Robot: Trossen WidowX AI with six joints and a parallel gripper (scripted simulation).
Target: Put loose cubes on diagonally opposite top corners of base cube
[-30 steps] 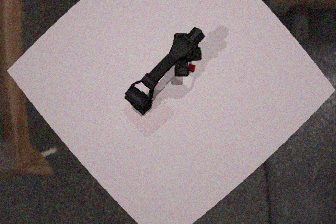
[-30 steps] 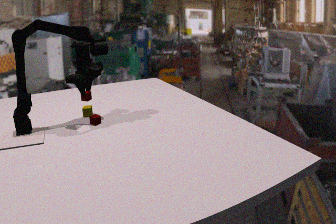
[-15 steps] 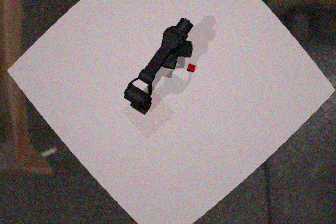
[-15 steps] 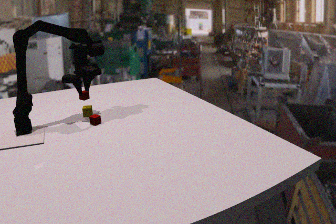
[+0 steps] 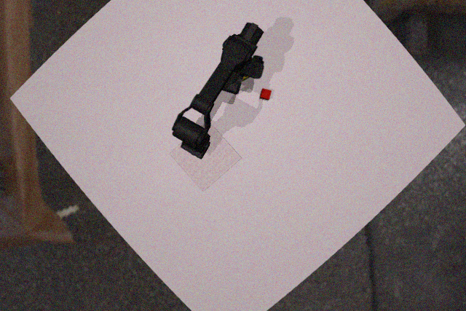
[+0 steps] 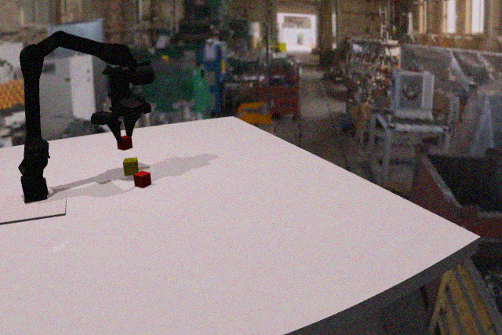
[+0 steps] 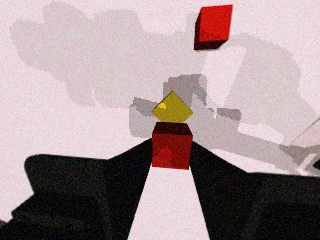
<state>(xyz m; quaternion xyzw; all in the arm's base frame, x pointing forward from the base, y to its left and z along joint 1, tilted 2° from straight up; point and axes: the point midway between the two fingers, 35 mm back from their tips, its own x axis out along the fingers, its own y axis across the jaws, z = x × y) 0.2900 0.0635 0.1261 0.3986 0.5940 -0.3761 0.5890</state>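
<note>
The yellow cube lies 70 mm below my gripper tip, 20 mm to the right of it and 10 mm ahead of it.
</note>
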